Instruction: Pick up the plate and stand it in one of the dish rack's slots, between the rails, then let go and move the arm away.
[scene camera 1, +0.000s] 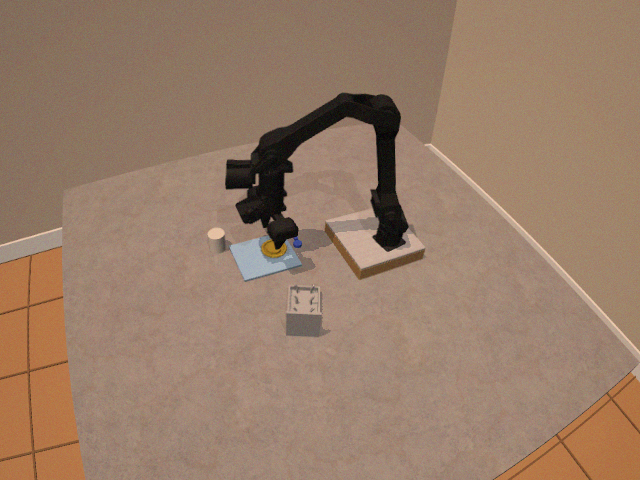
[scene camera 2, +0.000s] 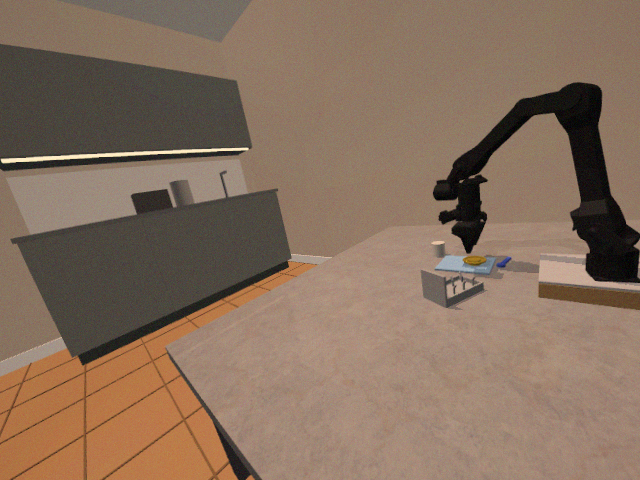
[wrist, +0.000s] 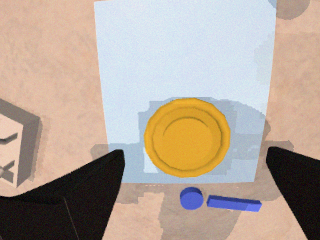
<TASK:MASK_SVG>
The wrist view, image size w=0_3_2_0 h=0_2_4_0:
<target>my gripper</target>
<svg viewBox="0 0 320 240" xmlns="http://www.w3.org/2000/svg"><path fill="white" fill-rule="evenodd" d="M123 151L116 149L116 151L108 153L108 155L97 157L91 163L85 164L81 168L73 169L71 173L60 176L59 179L49 181L47 184L40 185L40 187L33 188L31 191L21 193L21 195L0 196L0 240L103 240L105 228L107 228L109 223L109 216L111 216L112 209L115 207L117 193L119 193L121 181L123 181L125 169ZM269 147L265 161L267 161L267 168L272 173L272 179L275 179L276 187L279 187L281 195L287 201L293 216L296 217L297 223L303 229L305 237L308 240L320 240L320 160L313 159L313 157L311 159L311 157L288 151L285 148Z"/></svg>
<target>yellow plate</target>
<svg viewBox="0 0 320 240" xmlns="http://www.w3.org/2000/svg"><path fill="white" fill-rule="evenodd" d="M180 97L180 99L175 99L161 105L149 117L144 132L145 152L147 152L149 159L151 159L152 164L156 168L169 173L169 175L197 177L211 172L213 168L217 167L224 160L229 148L231 128L229 128L227 117L215 105L207 103L207 101L193 99L193 97Z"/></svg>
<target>blue spoon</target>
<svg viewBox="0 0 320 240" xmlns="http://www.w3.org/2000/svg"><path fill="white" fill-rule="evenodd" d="M205 201L209 208L217 207L231 209L231 211L232 209L239 209L239 211L259 212L261 207L260 200L240 199L240 197L233 199L233 197L208 195L208 199ZM197 187L185 188L181 191L179 197L181 207L193 211L193 209L200 208L204 204L203 193Z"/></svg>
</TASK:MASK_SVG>
